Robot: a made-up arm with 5 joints. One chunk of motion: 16 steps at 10 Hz.
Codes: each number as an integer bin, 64 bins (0 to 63) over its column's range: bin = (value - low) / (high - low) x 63, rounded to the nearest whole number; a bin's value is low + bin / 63 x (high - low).
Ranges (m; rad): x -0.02..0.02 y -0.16..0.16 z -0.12..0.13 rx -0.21..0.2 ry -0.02..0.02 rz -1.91..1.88
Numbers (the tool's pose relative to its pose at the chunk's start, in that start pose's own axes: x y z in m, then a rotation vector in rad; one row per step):
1: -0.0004 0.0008 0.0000 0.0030 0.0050 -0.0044
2: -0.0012 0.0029 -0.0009 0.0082 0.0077 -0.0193
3: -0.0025 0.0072 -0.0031 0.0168 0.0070 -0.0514
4: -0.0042 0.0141 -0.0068 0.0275 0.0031 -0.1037
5: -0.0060 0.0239 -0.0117 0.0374 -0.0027 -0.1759
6: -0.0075 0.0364 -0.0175 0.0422 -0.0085 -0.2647
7: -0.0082 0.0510 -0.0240 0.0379 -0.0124 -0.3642
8: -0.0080 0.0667 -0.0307 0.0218 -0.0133 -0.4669
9: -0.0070 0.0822 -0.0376 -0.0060 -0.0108 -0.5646
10: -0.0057 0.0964 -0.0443 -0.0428 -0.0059 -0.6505
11: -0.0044 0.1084 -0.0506 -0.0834 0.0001 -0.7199
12: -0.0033 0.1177 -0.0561 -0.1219 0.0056 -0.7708
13: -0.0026 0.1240 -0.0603 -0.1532 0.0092 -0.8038
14: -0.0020 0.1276 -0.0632 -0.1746 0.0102 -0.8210
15: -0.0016 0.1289 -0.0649 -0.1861 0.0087 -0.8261
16: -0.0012 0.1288 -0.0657 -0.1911 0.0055 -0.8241
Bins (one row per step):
1: 31 32 30 33 39 32
2: 30 32 30 34 44 31
3: 28 33 29 35 43 31
4: 25 34 29 36 36 30
5: 22 36 27 38 27 29
6: 20 39 26 39 18 27
7: 19 42 24 38 12 26
8: 19 45 23 36 11 24
9: 20 48 21 31 14 22
10: 23 50 19 26 22 21
11: 25 53 17 19 32 20
12: 26 55 16 14 40 19
13: 27 56 15 9 46 18
14: 28 57 14 5 48 18
15: 29 57 14 4 45 18
16: 30 57 14 3 40 18

